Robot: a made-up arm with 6 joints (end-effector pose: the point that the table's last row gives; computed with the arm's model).
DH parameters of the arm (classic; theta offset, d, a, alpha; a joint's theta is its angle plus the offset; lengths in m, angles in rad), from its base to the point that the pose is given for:
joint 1: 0 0.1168 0 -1.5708
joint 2: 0.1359 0 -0.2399 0
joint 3: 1.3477 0 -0.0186 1.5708
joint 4: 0 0.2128 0 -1.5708
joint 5: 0 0 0.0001 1.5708
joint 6: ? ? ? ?
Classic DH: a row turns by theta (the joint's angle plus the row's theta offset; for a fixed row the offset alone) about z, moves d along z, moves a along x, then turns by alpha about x.
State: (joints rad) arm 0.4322 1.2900 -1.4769 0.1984 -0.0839 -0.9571
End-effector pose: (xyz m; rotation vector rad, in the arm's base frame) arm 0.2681 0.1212 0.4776 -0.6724 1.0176 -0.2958
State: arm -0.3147 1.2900 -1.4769 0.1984 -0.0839 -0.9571
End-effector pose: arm 0.2791 -0.0932 0.4776 -0.2652 1.2415 -0.9437
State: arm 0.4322 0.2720 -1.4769 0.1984 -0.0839 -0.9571
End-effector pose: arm -0.1376 -0.0660 0.5567 -0.0970 0.1726 -0.3277
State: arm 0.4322 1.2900 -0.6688 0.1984 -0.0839 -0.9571
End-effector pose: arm 0.2569 0.1160 0.2017 -1.1303 1.6858 -0.2236
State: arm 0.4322 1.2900 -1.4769 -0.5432 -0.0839 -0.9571
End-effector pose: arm 0.2651 0.1288 0.4763 -1.0707 0.6931 -0.8987
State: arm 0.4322 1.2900 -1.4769 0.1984 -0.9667 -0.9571
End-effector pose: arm 0.2005 0.0679 0.5578 -0.0725 0.3710 -0.4340
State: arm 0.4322 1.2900 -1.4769 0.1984 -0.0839 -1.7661
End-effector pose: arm 0.2681 0.1212 0.4776 -1.0658 0.7019 -0.9970
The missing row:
joint 6: 0 0.1377 0 0
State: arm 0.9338 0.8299 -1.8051 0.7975 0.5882 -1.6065
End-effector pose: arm -0.0123 0.0754 0.5831 -0.9690 0.2665 0.2230
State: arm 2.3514 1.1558 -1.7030 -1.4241 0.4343 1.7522
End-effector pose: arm -0.0999 0.1824 0.5557 -0.7910 1.0936 2.1674
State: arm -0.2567 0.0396 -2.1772 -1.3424 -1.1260 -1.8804
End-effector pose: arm -0.3938 0.2285 0.3462 -0.9096 1.3967 1.9264
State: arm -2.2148 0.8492 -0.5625 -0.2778 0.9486 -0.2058
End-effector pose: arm -0.1067 -0.0910 0.1714 -2.4048 -1.7290 0.7304
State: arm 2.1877 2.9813 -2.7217 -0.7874 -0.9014 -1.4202
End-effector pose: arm -0.3805 0.4044 0.1648 -0.5995 -0.9570 0.4862
